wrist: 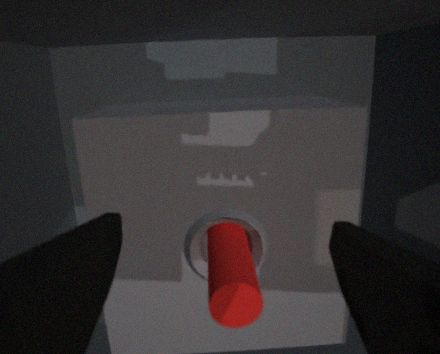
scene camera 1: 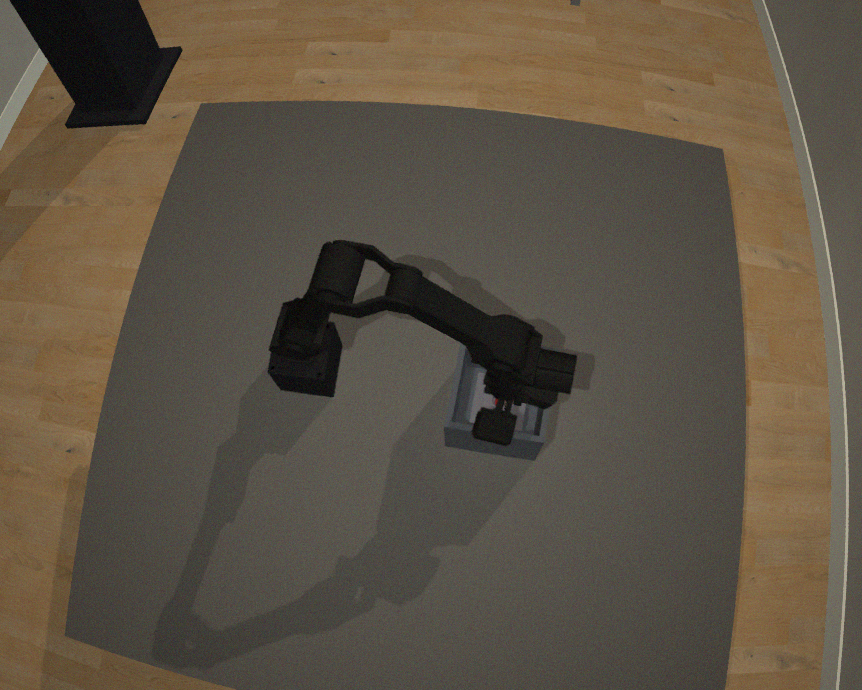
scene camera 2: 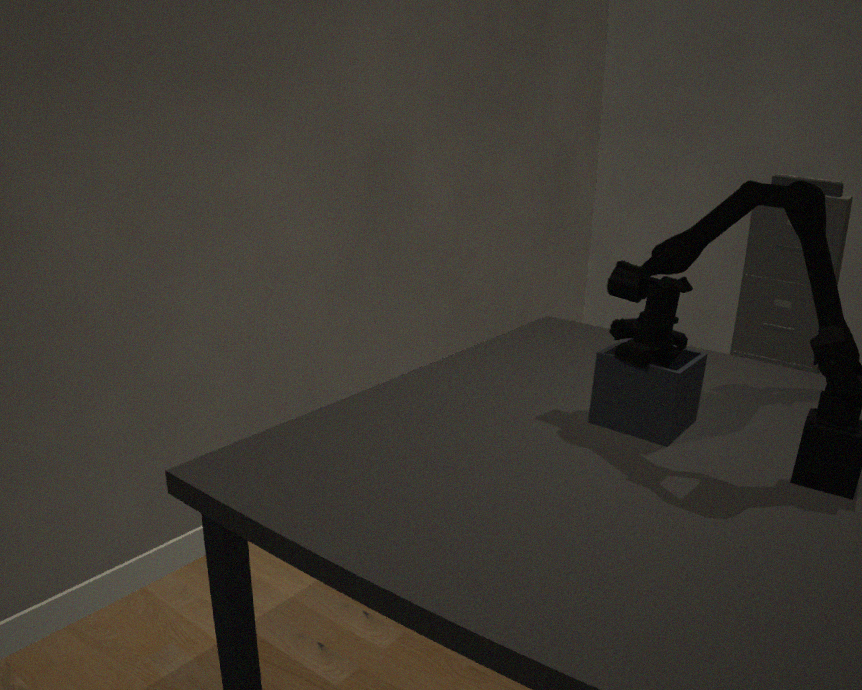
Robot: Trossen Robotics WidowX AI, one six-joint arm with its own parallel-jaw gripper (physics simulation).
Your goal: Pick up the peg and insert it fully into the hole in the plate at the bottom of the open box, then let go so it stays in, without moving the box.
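Pixels of known places: gripper, between the fingertips: (wrist: 228,231) (scene camera 1: 505,401); arm's base, origin of its link: (scene camera 1: 301,345) (scene camera 2: 837,423).
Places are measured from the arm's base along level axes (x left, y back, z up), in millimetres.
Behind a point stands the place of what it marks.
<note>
The red peg (wrist: 234,272) @[z -20, x -43, y -351 mm] stands near upright, leaning slightly, with its lower end inside the ringed outline of the hole (wrist: 188,245) @[z -43, x -30, y -348 mm] in the pale plate (wrist: 130,190) @[z -46, x -14, y -368 mm]. A length of it rises above the plate; how deep the lower end sits cannot be told. A bit of red peg (scene camera 1: 496,402) @[z -41, x -46, y -339 mm] also shows in scene camera 1. My gripper (wrist: 228,231) @[z -38, x -43, y -354 mm] is open, with its fingers on either side of the peg and apart from it. The open grey-blue box (scene camera 1: 460,438) @[z -25, x -119, y -287 mm] (scene camera 2: 636,395) @[z -25, x 38, y -342 mm] stands below the gripper; its walls hide the fingertips in scene camera 2.
The box walls rise around the plate, close to the gripper. The arm's base (scene camera 1: 305,374) @[z -3, x -50, y -17 mm] (scene camera 2: 825,456) @[z -43, x 48, y -6 mm] stands on the grey table (scene camera 1: 575,215) @[z -104, x 386, y -467 mm] (scene camera 2: 431,467) @[z -103, x 369, y -548 mm], to the left of the box in scene camera 1. A cabinet (scene camera 2: 772,309) stands behind the table.
</note>
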